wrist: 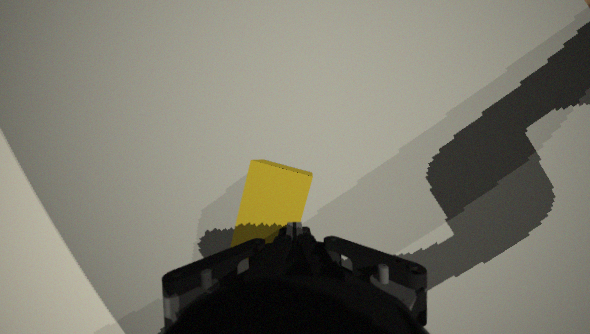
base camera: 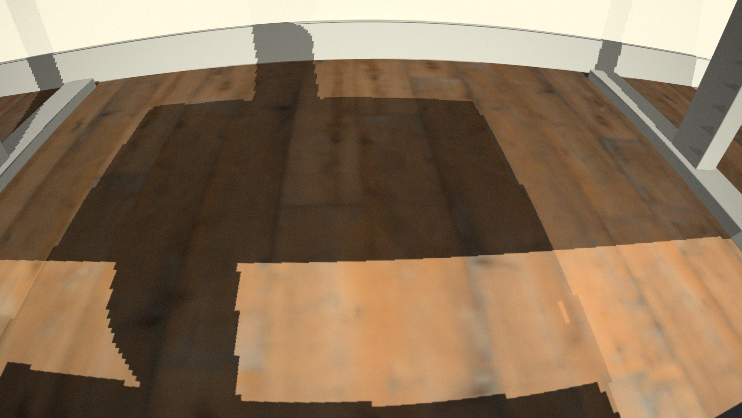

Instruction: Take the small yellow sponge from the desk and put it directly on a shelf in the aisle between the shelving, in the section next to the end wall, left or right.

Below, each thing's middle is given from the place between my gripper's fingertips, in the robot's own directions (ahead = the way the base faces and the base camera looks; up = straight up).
The yellow sponge [wrist: 274, 194] is 30 mm to the right of my hand, 20 mm below it and 10 mm ahead of it.
